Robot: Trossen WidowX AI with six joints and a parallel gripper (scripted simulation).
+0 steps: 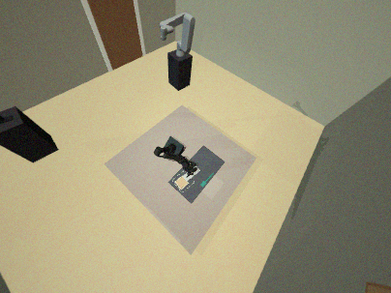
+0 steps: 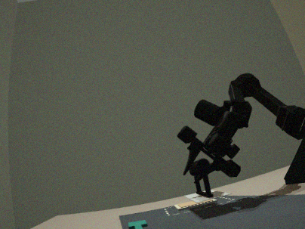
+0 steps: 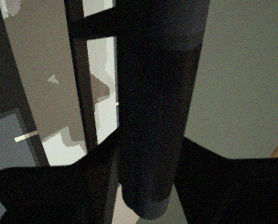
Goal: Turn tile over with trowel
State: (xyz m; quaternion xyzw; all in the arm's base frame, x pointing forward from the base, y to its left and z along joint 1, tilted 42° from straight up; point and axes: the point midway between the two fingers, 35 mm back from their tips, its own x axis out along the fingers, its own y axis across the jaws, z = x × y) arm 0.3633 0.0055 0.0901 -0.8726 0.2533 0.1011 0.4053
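Right now the dark mat is 11 cm to the left of my gripper tip and 10 cm below it. From my gripper tip the other things lie so: tile: 2 cm behind, 12 cm to the right, 8 cm below.
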